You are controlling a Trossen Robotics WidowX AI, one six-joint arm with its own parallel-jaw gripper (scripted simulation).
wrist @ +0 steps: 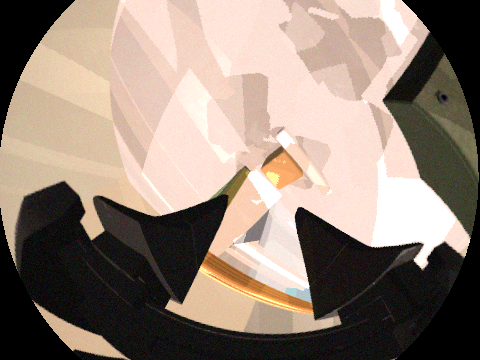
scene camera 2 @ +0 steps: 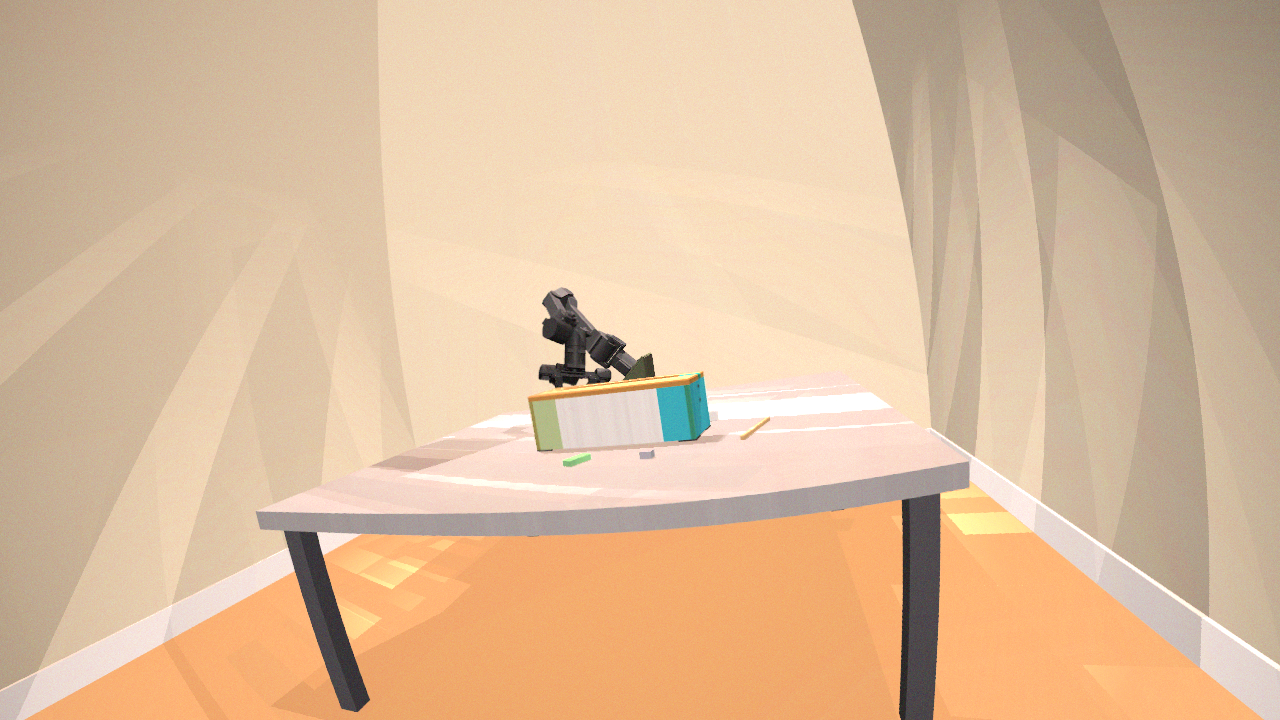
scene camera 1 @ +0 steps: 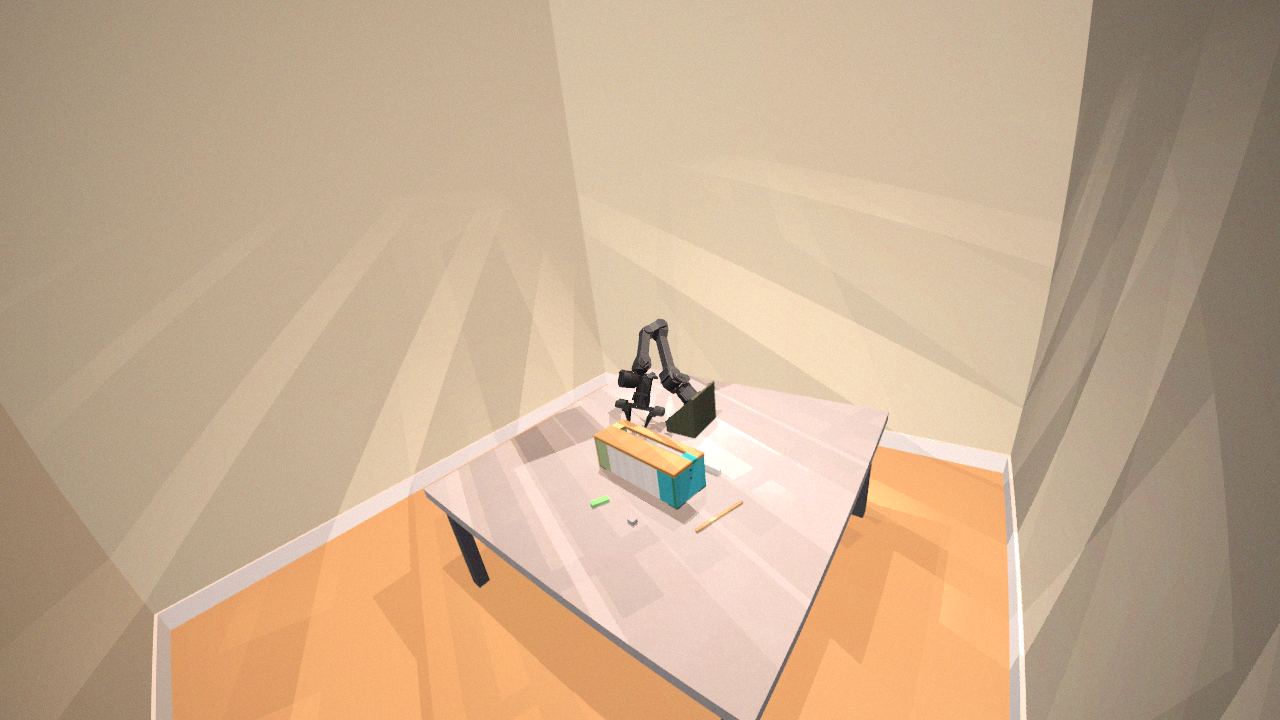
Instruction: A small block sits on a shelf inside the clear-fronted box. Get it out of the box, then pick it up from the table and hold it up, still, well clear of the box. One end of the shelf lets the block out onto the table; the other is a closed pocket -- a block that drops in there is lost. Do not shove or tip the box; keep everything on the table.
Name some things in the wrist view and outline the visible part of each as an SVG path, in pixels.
My gripper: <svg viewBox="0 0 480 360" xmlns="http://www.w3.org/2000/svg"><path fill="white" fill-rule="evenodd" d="M73 351L81 360L127 360L124 357L99 356L80 349ZM13 231L16 269L33 303L85 332L104 337L129 360L395 360L431 323L464 261L464 256L444 240L428 253L428 263L421 269L415 257L423 249L423 241L369 247L299 207L293 219L311 289L313 319L340 316L341 325L285 335L260 335L211 327L165 308L169 299L183 305L223 223L227 195L161 216L149 216L107 197L93 195L104 231L91 241L80 224L85 213L83 200L68 183L60 181L23 197Z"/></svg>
A box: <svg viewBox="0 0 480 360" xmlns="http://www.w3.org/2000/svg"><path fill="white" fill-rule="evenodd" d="M243 167L211 197L213 199L215 196L227 195L228 204L223 223L213 239L211 248L208 249L207 256L204 257L203 264L200 265L199 272L253 300L259 300L272 307L275 305L287 311L289 309L311 315L311 289L305 272L299 236L296 235L296 223L293 219L295 216L277 200L281 196L279 191L273 188L256 168L251 171ZM281 128L275 139L296 160L299 167L303 168L319 189L321 196L331 193L332 188L329 187L327 177L320 171L316 161L308 155L307 149L296 140L289 129Z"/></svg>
A small orange block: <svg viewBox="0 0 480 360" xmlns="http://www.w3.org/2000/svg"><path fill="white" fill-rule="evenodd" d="M283 145L280 145L275 152L269 153L265 157L264 163L261 164L263 165L261 167L263 175L277 189L285 187L285 185L289 185L303 177L303 168L299 167L296 160L285 151Z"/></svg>
